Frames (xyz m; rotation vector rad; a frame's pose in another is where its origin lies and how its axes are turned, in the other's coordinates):
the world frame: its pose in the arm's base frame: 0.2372 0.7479 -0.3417 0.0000 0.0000 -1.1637
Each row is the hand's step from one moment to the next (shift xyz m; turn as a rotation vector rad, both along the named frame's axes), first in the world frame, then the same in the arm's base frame.
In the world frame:
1: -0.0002 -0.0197 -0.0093 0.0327 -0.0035 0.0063
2: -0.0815 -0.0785 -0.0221 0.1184 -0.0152 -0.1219
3: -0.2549 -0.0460 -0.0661 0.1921 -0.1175 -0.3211
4: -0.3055 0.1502 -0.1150 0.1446 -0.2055 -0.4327
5: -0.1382 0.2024 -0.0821 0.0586 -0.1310 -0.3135
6: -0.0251 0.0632 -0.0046 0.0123 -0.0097 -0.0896
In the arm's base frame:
1: -0.0182 -0.0076 -0.0093 0.0097 -0.0314 0.0063
2: -0.1044 0.0438 -0.0221 0.0329 -0.1147 -0.1219
3: -0.1432 0.2159 -0.0661 -0.0318 -0.2229 -0.3211
4: 0.0170 0.3400 -0.1150 -0.1315 -0.2141 -0.4327
5: 0.1311 0.2070 -0.0821 -0.0971 -0.1057 -0.3135
6: 0.0481 0.0481 -0.0046 -0.0040 -0.0151 -0.0896

